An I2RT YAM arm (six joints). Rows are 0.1 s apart.
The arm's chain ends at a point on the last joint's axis. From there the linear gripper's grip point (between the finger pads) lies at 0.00 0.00 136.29 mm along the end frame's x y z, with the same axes.
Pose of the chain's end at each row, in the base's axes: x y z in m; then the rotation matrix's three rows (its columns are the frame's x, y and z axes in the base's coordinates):
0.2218 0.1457 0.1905; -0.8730 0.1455 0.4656; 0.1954 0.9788 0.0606; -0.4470 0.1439 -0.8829
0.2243 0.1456 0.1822; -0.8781 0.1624 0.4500; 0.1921 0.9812 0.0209; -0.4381 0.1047 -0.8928
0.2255 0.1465 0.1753; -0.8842 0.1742 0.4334; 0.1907 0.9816 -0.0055; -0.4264 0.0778 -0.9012
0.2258 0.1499 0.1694; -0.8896 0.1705 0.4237; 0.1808 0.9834 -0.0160; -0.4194 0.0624 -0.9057
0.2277 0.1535 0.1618; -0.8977 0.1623 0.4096; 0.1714 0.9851 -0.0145; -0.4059 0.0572 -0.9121
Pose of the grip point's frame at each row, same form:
0.2853 0.1540 0.0702; -0.8730 0.1455 0.4656; 0.1954 0.9788 0.0606; -0.4470 0.1439 -0.8829
0.2856 0.1484 0.0605; -0.8781 0.1624 0.4500; 0.1921 0.9812 0.0209; -0.4381 0.1047 -0.8928
0.2846 0.1458 0.0525; -0.8842 0.1742 0.4334; 0.1907 0.9816 -0.0055; -0.4264 0.0778 -0.9012
0.2835 0.1477 0.0460; -0.8896 0.1705 0.4237; 0.1808 0.9834 -0.0160; -0.4194 0.0624 -0.9057
0.2835 0.1515 0.0375; -0.8977 0.1623 0.4096; 0.1714 0.9851 -0.0145; -0.4059 0.0572 -0.9121

